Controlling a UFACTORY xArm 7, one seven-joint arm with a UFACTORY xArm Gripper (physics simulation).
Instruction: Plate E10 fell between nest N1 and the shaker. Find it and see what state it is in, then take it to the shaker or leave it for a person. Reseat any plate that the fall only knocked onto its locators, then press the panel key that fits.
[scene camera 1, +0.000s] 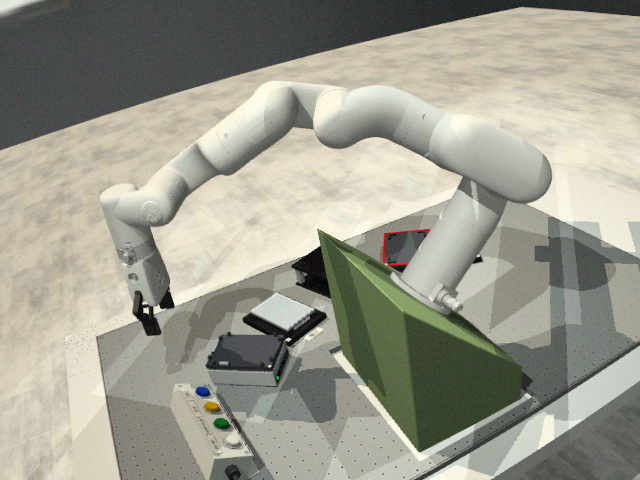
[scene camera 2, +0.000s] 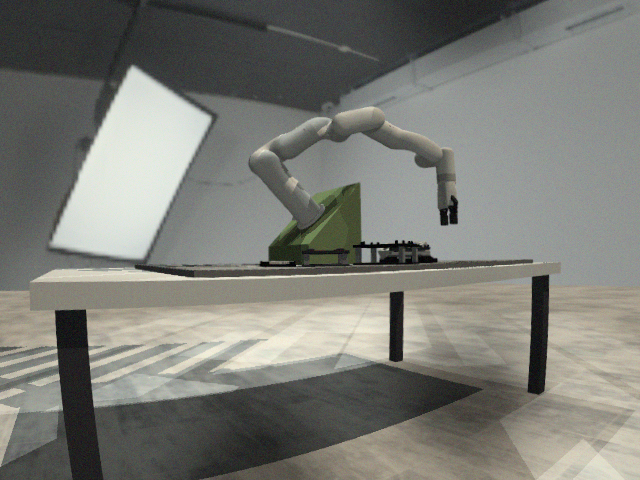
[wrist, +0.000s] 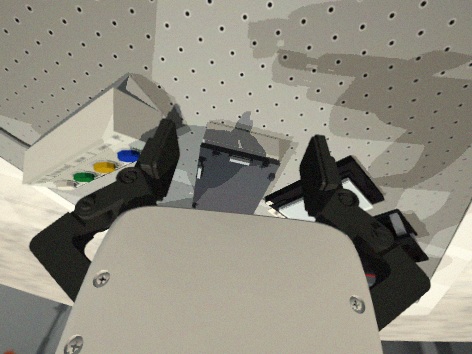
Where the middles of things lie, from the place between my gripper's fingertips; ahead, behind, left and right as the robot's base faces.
Scene:
Right now my hand is 260 mm to the left of the N2 station (scene camera 1: 319, 316) and 130 mm above it. Also, from my hand: red-rimmed dark plate (scene camera 1: 401, 247): 10 mm ahead, 620 mm to the right, 100 mm below.

